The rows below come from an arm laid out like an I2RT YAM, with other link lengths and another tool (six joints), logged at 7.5 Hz.
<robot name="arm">
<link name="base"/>
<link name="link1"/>
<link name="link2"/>
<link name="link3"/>
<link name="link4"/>
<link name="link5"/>
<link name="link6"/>
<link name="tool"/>
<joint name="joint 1" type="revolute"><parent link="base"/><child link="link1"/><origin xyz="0 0 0.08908" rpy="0 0 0"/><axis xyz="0 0 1"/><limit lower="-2.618" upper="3.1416"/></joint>
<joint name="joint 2" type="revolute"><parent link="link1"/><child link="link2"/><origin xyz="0.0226 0.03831 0.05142" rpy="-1.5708 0 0"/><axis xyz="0 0 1"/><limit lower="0" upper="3.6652"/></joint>
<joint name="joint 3" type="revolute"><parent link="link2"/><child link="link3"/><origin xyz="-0.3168 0 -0.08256" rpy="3.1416 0 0"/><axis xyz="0 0 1"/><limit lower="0" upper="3.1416"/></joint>
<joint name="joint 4" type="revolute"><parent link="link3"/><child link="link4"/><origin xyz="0.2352 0.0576 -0.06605" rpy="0 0 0"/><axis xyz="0 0 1"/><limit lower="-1.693" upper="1.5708"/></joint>
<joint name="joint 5" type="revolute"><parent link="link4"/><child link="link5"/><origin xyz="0.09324 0.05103 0.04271" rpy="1.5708 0 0"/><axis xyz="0 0 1"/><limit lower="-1.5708" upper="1.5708"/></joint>
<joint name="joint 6" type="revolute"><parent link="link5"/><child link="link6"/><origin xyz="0.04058 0 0.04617" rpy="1.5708 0 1.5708"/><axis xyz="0 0 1"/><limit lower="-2.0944" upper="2.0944"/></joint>
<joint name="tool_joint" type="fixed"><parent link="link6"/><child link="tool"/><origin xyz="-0.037 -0.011 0.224" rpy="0.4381 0 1.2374"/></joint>
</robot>
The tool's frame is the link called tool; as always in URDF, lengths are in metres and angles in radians.
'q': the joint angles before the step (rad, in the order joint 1, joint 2, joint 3, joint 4, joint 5, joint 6). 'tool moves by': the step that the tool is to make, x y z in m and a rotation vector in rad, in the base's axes. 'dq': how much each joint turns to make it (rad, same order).
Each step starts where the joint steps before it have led.
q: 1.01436 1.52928 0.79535 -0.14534 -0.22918 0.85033
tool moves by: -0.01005 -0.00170 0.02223 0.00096 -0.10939 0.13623
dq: -0.00795 -0.05001 0.03526 -0.06785 -0.02249 -0.17464
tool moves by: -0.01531 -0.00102 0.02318 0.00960 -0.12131 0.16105
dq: -0.00469 -0.04689 0.03752 -0.06329 -0.03623 -0.19576
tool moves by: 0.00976 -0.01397 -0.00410 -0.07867 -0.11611 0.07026
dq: -0.01536 0.00106 0.05667 -0.10029 0.05103 -0.16174
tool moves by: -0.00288 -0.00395 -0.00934 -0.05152 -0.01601 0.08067
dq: -0.01982 0.04210 0.05300 -0.07167 -0.02783 -0.10874
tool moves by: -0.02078 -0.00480 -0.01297 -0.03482 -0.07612 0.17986
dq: 0.01076 0.01506 -0.00404 -0.02014 -0.02842 -0.19349
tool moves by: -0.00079 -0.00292 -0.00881 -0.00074 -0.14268 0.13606
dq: 0.00985 -0.01036 -0.04733 0.06643 0.02705 -0.17831
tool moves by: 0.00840 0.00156 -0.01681 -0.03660 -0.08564 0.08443
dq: 0.00078 0.05008 0.00672 0.02876 0.02752 -0.12495
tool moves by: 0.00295 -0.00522 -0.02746 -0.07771 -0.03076 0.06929
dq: -0.00002 0.07512 0.02729 -0.02228 0.02071 -0.09772
